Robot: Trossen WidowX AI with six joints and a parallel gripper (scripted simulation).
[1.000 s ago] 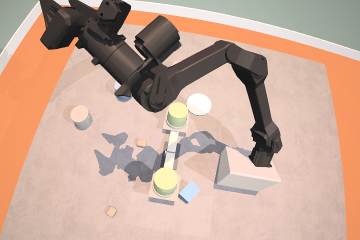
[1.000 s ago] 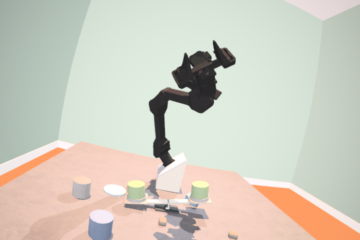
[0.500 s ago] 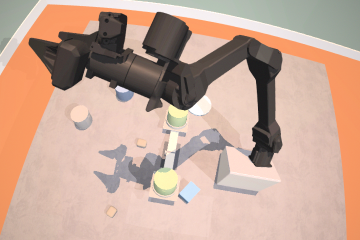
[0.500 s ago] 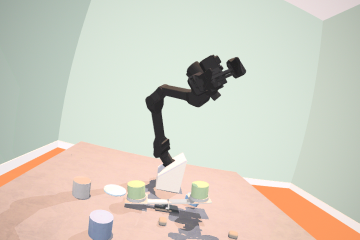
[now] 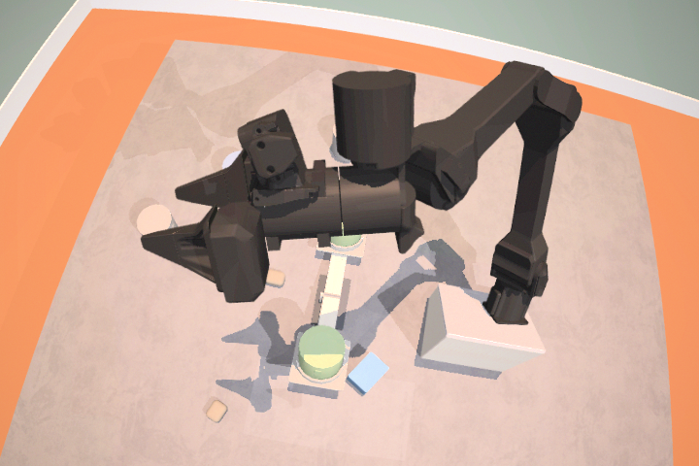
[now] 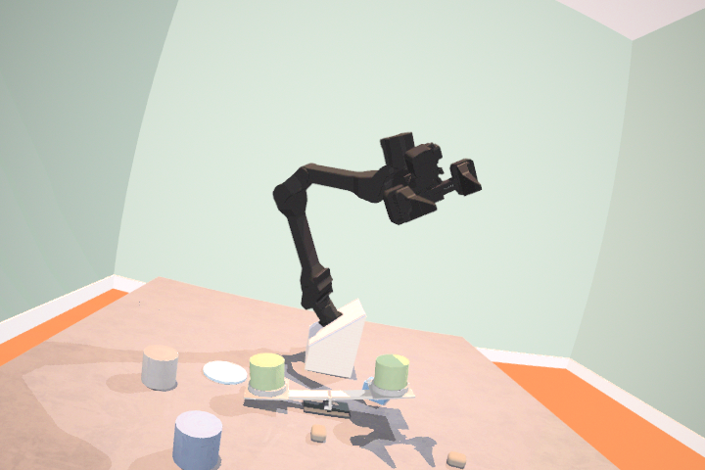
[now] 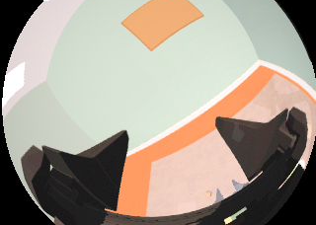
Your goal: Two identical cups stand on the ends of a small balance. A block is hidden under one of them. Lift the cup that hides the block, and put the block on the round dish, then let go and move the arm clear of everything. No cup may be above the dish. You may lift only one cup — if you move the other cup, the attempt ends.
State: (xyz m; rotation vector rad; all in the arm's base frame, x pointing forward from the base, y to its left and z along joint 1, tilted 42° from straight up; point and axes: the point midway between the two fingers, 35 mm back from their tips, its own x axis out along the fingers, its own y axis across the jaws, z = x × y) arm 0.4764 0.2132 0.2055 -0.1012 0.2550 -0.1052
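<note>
The pale green block is 440 mm below my gripper tip, 210 mm to the right of it and 180 mm behind it. Round my gripper tip: blue block (460 mm below, 230 mm behind, 60 mm to the left); then lilac-blue cylinder (440 mm below, 330 mm to the right, 50 mm ahead); then round light blue dish (480 mm below, 300 mm to the right, 270 mm behind).
</note>
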